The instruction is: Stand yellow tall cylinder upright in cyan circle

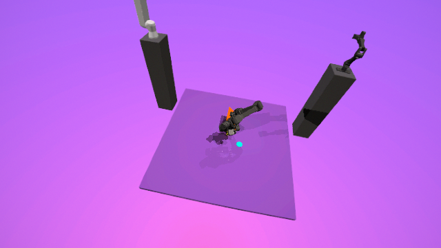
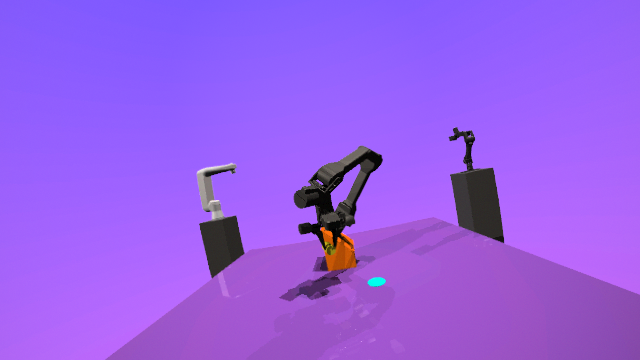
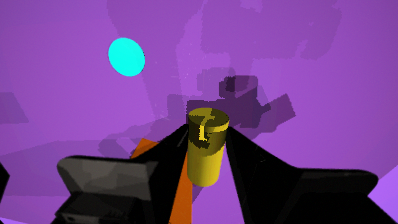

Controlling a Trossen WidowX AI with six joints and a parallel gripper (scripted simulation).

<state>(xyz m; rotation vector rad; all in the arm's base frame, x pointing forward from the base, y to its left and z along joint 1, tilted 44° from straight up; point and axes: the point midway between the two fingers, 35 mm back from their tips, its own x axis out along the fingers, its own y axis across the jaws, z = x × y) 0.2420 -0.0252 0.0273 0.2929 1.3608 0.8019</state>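
Now: the yellow tall cylinder 2 cm behind my gripper tip and 1 cm to the right of it. The rest, counted from my gripper tip: cyan circle 14 cm below, 13 cm to the left.
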